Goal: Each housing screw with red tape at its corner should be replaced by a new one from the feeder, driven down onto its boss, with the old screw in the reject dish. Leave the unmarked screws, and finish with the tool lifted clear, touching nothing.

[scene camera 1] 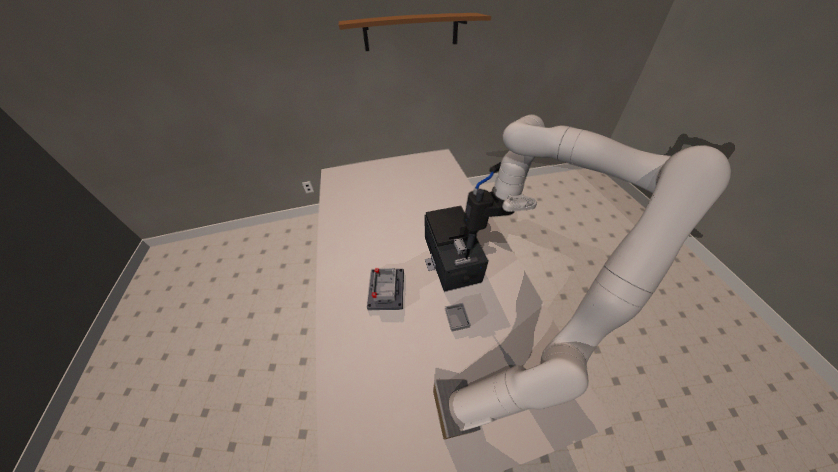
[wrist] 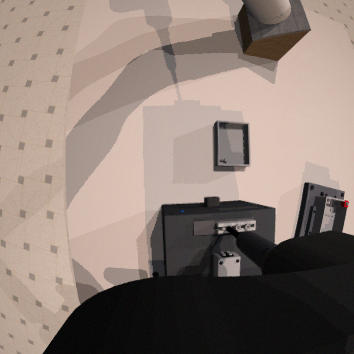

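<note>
The powered screwdriver stands in place of a gripper, its tip at the metal screw rail on top of the black feeder. Screw heads show in the rail beside the tip; whether the bit holds a screw cannot be told. The grey reject dish has a small dark screw in one corner. The grey housing lies on its dark fixture. Red tape and a second red tape mark two corners; screws there are too small to judge.
The dark fixture plate stands left of the feeder in the scene view. A light block stands on the feeder near the bit. The arm's base block is beyond the dish. A wooden rail is on the wall.
</note>
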